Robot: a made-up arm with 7 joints.
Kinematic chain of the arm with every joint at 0, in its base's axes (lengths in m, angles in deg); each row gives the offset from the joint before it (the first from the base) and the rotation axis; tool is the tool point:
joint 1: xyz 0 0 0.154 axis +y
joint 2: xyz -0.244 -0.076 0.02 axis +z
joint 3: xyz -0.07 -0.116 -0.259 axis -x
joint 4: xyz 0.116 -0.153 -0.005 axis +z
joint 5: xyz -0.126 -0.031 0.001 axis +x
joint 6: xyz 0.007 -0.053 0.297 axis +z
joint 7: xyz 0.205 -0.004 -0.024 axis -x
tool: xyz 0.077 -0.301 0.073
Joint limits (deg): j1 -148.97..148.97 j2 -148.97..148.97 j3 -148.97..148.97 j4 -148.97..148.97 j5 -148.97..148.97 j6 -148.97..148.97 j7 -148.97..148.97
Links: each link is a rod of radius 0.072 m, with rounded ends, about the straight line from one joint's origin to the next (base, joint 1, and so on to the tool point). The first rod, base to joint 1, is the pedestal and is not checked.
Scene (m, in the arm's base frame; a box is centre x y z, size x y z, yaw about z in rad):
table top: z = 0
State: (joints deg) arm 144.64 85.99 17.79 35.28 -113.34 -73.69 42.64
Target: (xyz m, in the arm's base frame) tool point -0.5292 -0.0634 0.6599
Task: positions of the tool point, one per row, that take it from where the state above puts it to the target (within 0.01 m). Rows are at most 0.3 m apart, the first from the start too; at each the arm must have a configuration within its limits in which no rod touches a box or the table.
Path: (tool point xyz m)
1: 0.1284 -0.4348 0.7103
2: -0.0641 -0.3123 0.8106
3: -0.3043 -0.1838 0.7984
4: -0.5293 -0.0634 0.6598

